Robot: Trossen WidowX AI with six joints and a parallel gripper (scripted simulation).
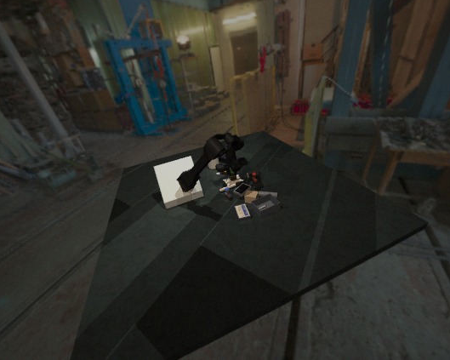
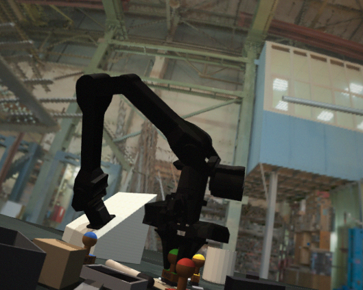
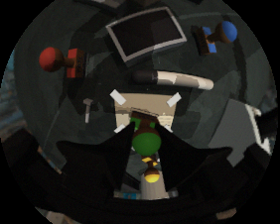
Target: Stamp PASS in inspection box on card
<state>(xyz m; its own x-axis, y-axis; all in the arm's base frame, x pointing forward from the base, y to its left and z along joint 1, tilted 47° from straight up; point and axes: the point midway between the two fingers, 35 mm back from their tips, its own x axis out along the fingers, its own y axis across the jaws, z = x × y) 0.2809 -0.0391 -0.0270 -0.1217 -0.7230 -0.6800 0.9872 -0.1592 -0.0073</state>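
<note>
Now: the green-knobbed stamp right at my gripper tip. From my gripper tip the other things lie so: black-and-white pen 6 cm to the right, 3 cm behind, 2 cm below; yellow-topped stamp 10 cm to the left, 1 cm below, 1 cm behind; cream card 3 cm below.
</note>
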